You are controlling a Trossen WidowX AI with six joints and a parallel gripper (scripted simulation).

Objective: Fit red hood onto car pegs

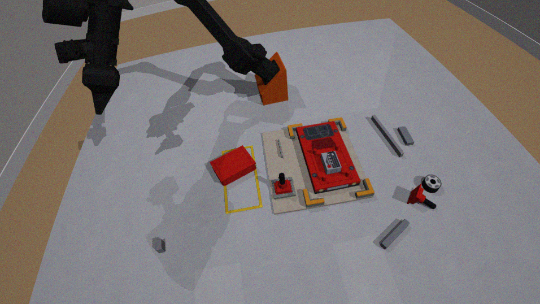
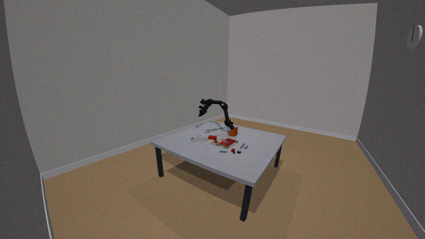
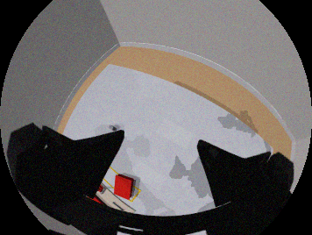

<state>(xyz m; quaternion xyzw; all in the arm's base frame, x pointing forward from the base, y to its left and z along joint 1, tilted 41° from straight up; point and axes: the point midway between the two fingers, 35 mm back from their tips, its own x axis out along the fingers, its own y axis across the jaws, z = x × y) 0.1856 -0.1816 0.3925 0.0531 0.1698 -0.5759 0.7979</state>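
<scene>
My gripper tip is 7 cm short of the red hood, 24 cm to the right of it and 22 cm above it. Round my gripper tip: grey engine block: 15 cm ahead, 47 cm to the left, 21 cm below; wheel: 27 cm ahead, 68 cm to the left, 23 cm below.
</scene>
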